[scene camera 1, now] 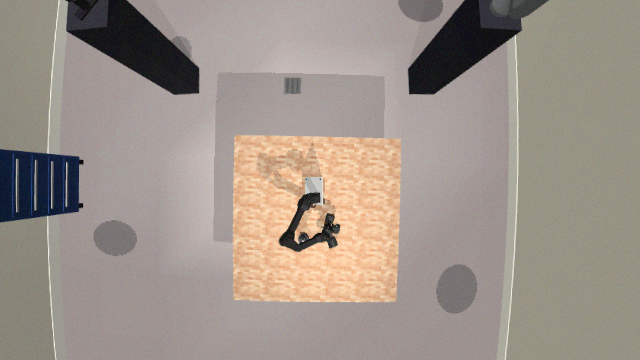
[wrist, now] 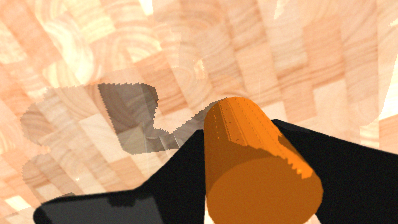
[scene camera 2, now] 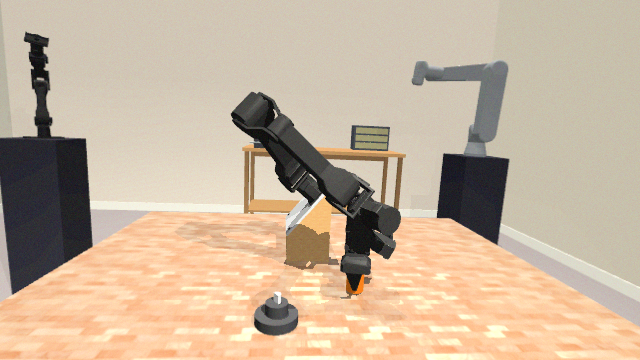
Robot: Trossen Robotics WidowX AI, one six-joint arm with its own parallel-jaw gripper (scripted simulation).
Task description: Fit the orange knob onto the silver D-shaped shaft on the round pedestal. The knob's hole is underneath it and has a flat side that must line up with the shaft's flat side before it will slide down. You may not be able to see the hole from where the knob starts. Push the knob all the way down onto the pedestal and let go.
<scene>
The gripper point(scene camera 2: 354, 285) carries an orange knob point(wrist: 249, 164). Further things: a dark round pedestal point(scene camera 2: 276, 317).
The gripper also shows in the wrist view point(wrist: 236, 131).
</scene>
